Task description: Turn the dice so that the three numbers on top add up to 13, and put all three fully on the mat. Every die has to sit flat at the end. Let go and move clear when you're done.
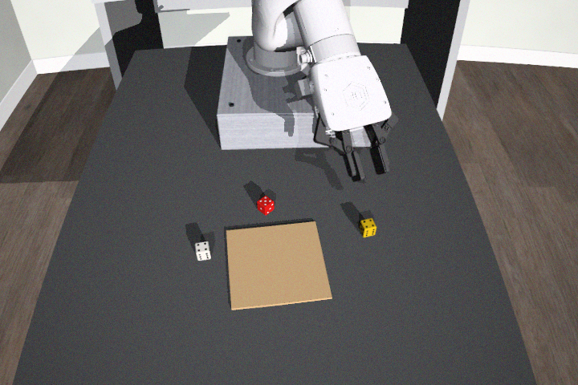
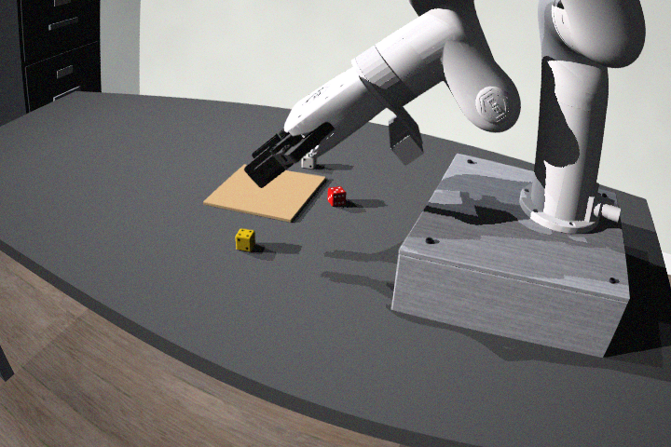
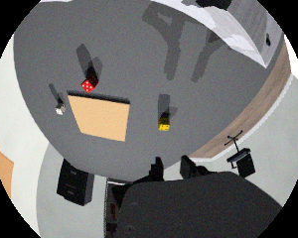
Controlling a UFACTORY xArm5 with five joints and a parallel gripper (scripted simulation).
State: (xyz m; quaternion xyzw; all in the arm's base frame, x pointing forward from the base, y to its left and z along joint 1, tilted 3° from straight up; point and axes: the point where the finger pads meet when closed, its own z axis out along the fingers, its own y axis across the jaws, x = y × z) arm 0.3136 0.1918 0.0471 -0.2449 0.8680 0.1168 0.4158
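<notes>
Right now my hand is 3 cm short of the yellow die, 2 cm to the right of it and 11 cm above it. From my hand the other things lie so: red die 1 cm ahead, 15 cm to the right, 11 cm below; then tan mat 11 cm ahead, 11 cm to the right, 12 cm below; then white die 11 cm ahead, 22 cm to the right, 11 cm below.
</notes>
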